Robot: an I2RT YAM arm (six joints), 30 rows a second.
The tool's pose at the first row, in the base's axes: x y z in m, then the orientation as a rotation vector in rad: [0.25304, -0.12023, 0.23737, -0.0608, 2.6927, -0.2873]
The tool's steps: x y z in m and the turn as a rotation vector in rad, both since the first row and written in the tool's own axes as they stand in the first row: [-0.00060, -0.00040, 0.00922, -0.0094, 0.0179, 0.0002]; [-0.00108, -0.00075, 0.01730, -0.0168, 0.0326, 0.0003]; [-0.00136, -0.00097, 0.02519, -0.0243, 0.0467, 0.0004]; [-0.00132, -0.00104, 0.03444, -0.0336, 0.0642, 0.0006]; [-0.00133, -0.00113, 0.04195, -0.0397, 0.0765, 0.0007]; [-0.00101, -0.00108, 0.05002, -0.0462, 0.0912, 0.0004]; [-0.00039, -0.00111, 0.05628, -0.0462, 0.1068, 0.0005]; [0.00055, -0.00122, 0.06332, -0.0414, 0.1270, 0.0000]
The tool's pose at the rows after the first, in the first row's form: [0.25747, -0.12234, 0.22953, -0.0610, 2.7119, -0.2764]; [0.26131, -0.12419, 0.22264, -0.0612, 2.7276, -0.2678]; [0.26489, -0.12589, 0.21581, -0.0615, 2.7427, -0.2590]; [0.26875, -0.12774, 0.20761, -0.0618, 2.7614, -0.2478]; [0.27193, -0.12926, 0.20098, -0.0619, 2.7745, -0.2406]; [0.27504, -0.13079, 0.19368, -0.0623, 2.7900, -0.2330]; [0.27712, -0.13207, 0.18788, -0.0601, 2.8055, -0.2343]; [0.27923, -0.13361, 0.18128, -0.0567, 2.8249, -0.2429]
